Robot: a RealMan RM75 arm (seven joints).
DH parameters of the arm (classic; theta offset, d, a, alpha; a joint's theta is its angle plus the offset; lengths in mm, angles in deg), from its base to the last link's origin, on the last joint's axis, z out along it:
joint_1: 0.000 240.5 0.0 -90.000
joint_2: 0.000 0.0 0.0 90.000
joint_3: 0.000 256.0 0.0 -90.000
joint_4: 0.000 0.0 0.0 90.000
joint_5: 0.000 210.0 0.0 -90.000
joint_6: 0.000 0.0 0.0 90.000
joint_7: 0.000 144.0 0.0 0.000
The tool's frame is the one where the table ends.
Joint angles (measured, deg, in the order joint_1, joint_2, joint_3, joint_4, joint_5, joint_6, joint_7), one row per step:
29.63, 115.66, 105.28, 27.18, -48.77, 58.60, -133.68
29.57, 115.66, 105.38, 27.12, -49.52, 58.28, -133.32
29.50, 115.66, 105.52, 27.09, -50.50, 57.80, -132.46
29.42, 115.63, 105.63, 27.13, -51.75, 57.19, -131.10
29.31, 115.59, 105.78, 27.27, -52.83, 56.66, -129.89
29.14, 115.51, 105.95, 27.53, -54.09, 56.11, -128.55
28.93, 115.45, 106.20, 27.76, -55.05, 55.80, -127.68
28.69, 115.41, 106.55, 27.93, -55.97, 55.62, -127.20
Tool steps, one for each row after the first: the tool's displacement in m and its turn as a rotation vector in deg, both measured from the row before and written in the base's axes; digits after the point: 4 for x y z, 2 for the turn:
0.0018, -0.0005, -0.0012, -0.44, -0.42, -0.40
0.0023, -0.0005, -0.0014, -0.68, -0.28, -0.72
0.0026, -0.0005, -0.0016, -0.95, -0.21, -0.96
0.0022, -0.0003, -0.0008, -0.71, -0.15, -0.83
0.0025, -0.0004, -0.0004, -0.73, -0.24, -0.85
0.0022, -0.0006, 0.0002, -0.40, -0.20, -0.59
0.0024, -0.0009, 0.0003, -0.23, -0.35, -0.41

